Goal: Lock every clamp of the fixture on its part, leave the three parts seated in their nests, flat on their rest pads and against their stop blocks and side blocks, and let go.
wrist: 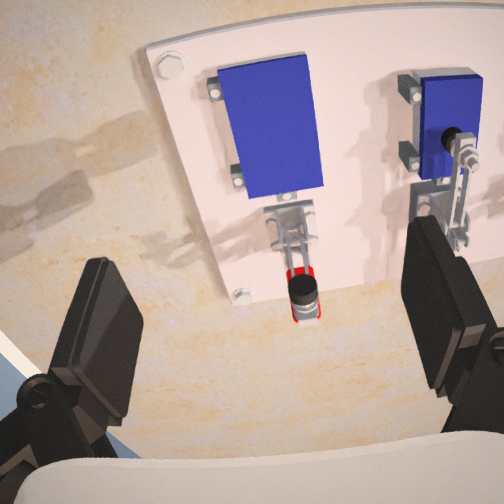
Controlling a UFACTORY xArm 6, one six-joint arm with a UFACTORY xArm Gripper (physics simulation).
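A white fixture plate [340, 150] lies on the tan table. A large blue part [272, 125] sits in its left nest between grey side blocks. Its toggle clamp [300, 280] is swung back toward me, its black pad and red handle over the plate's near edge, off the part. A second, narrower blue part [450, 125] sits at the right. Its clamp arm [462, 170] reaches over it with the black pad on the part. My gripper [265, 320] is open and empty. Its black fingers hang above the table in front of the plate, on either side of the swung-back clamp.
A hex bolt [169, 65] marks the plate's far left corner and a second one [242, 296] the near left corner. A blue-grey surface with a white edge [10, 370] shows at the lower left. The plate's right part runs out of view.
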